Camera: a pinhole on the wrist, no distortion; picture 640 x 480 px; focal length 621.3 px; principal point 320.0 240.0 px. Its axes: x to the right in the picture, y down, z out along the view. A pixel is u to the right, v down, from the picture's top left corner.
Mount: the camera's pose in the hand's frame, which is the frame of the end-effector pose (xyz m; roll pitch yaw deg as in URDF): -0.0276 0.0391 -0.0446 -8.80 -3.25 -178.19
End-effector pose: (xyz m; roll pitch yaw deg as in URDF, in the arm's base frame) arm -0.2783 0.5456 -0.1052 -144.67 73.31 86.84
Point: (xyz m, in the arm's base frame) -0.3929 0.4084 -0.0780
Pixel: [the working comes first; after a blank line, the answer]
In the camera's frame: 0.0532 0.0175 0.2145

474.0 290.8
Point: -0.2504 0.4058 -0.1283
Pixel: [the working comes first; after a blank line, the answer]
In the camera's frame: -0.0045 -0.0901 0.1255

outside the picture
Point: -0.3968 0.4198 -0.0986
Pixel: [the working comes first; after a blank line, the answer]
In the camera's frame: 0.0304 0.0246 0.2156

407.6 310.9
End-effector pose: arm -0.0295 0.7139 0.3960 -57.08 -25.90 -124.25
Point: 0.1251 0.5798 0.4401
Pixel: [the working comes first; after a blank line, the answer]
In the camera's frame: -0.0565 -0.0800 0.2251

164.0 19.2
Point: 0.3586 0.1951 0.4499
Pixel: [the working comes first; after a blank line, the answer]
In the camera's frame: -0.2200 -0.4028 0.4929

outside the picture
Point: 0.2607 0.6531 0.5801
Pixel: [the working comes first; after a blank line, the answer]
In the camera's frame: 0.0181 0.0101 0.3974

348.4 255.8
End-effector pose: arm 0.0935 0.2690 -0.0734 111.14 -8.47 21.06
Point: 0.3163 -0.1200 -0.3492
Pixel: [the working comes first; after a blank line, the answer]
In the camera's frame: -0.0180 0.0571 0.5773

300.6 301.4
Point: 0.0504 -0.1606 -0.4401
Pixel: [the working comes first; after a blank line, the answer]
In the camera's frame: 0.2548 0.1241 0.5362

615.3 383.8
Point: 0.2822 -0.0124 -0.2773
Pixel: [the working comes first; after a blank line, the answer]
In the camera's frame: -0.0435 0.0529 0.4460

259.4 313.7
